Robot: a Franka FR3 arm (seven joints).
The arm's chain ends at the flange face. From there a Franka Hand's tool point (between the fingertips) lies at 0.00 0.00 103.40 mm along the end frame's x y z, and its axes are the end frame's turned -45 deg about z.
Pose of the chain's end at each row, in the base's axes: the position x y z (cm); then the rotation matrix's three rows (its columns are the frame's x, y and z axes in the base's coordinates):
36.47 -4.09 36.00; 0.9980 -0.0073 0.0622; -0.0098 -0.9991 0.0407; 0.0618 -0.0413 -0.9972
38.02 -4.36 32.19; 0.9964 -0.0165 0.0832; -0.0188 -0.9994 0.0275; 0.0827 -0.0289 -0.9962
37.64 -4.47 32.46; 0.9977 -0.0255 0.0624; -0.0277 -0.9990 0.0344; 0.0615 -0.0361 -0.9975
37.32 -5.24 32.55; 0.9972 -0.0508 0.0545; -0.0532 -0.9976 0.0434; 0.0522 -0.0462 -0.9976
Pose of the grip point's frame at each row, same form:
37.11 -3.67 25.69; 0.7109 0.7005 0.0622; 0.6995 -0.7134 0.0407; 0.0729 0.0145 -0.9972
38.88 -4.08 21.89; 0.7162 0.6929 0.0832; 0.6934 -0.7200 0.0275; 0.0789 0.0380 -0.9962
38.29 -4.11 22.15; 0.7235 0.6874 0.0624; 0.6868 -0.7260 0.0344; 0.0690 0.0180 -0.9975
37.88 -4.79 22.23; 0.7410 0.6692 0.0545; 0.6678 -0.7430 0.0434; 0.0696 0.0042 -0.9976

